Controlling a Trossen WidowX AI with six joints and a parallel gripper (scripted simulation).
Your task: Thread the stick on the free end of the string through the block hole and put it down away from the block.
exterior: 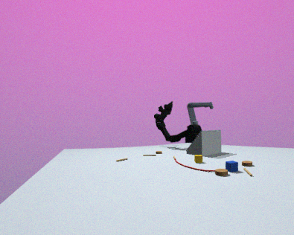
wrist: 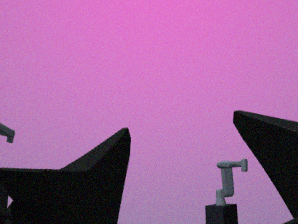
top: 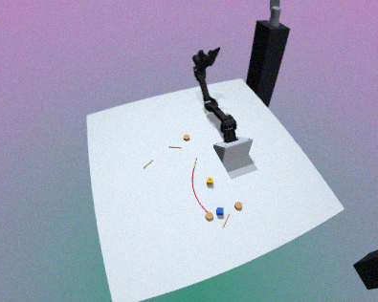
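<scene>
The yellow block is 32 cm ahead of my gripper tip, 65 cm to the left of it and 40 cm below it. From my gripper tip the other things lie so: blue cube (34 cm ahead, 83 cm to the left, 40 cm below).
</scene>
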